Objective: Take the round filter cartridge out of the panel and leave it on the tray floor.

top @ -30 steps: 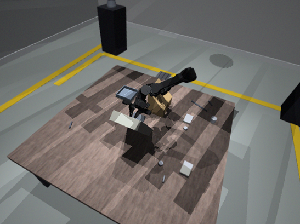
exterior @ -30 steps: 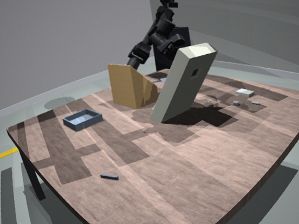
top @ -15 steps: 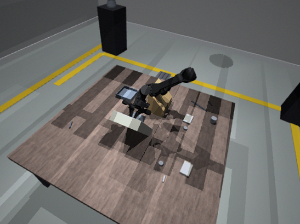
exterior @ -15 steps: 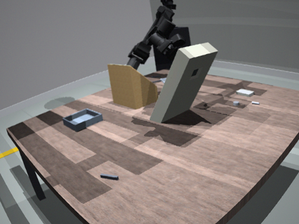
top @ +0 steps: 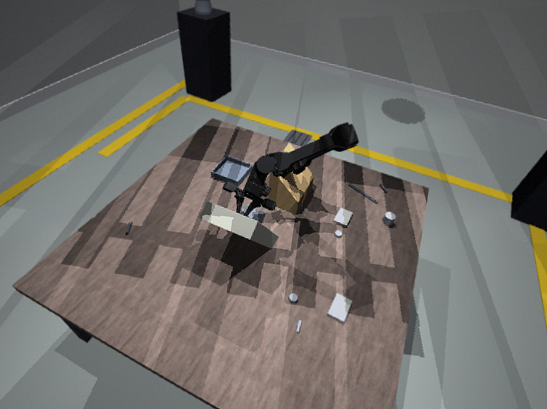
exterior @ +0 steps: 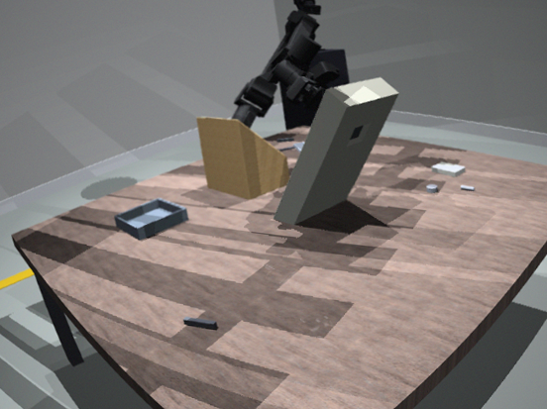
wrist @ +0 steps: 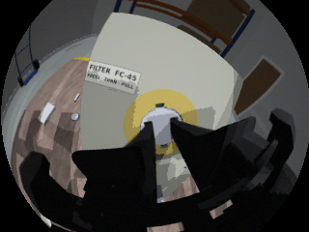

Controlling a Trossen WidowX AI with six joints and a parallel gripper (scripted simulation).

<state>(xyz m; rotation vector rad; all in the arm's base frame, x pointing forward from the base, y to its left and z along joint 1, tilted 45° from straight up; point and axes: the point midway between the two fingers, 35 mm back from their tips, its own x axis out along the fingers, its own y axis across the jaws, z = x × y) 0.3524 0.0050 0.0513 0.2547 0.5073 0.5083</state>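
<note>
The round filter cartridge is 10 mm ahead of my gripper tip and 10 mm below it. Also, from my gripper tip: grey service panel 40 mm behind, 80 mm below; blue-grey tray 400 mm behind, 330 mm to the right, 220 mm below.
</note>
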